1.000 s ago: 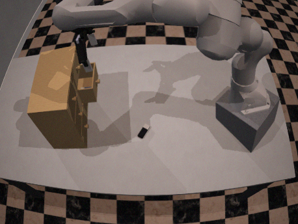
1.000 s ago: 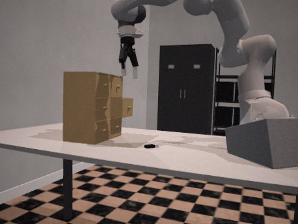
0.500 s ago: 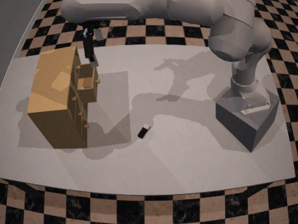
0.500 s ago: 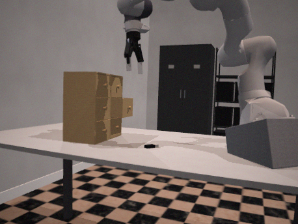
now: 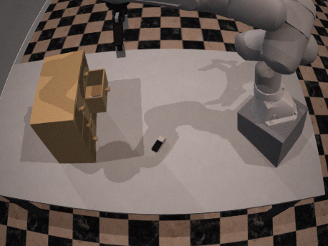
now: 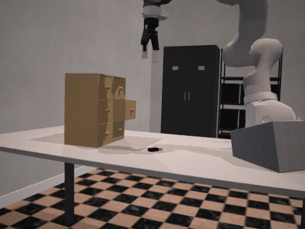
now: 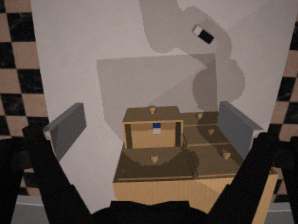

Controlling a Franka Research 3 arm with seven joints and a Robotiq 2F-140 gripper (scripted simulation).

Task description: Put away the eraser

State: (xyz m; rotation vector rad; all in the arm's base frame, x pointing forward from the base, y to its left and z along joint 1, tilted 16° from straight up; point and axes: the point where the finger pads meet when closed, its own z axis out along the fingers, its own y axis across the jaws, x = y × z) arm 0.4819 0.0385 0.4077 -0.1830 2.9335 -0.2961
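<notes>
Now: hand 43 cm above the black-and-white eraser, 14 cm to the right of it and 12 cm past it.
</notes>
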